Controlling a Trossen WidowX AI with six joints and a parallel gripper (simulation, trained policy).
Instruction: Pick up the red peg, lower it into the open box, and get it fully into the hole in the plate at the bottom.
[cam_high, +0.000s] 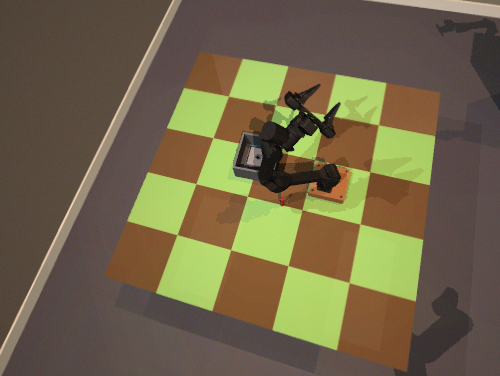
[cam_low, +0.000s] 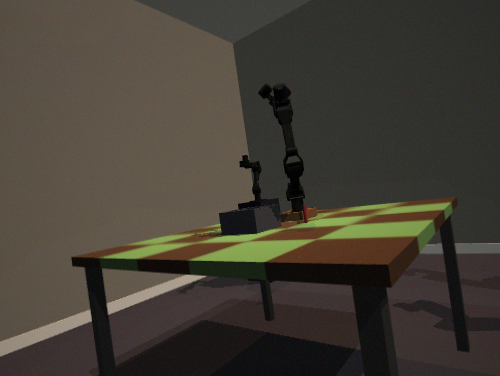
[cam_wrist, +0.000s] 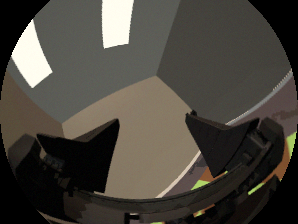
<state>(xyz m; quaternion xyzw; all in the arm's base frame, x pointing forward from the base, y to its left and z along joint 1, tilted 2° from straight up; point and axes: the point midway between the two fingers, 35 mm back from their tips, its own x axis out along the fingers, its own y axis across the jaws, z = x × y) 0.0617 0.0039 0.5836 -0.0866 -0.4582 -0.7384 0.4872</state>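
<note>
Now: gripper tip 100 mm short of the red peg, 160 mm to the right of it and 600 mm above it. The rest, counted from my gripper tip: pale plate (270 mm ahead, 10 mm to the right, 600 mm below); then dark box (270 mm ahead, 10 mm to the right, 620 mm below).
</note>
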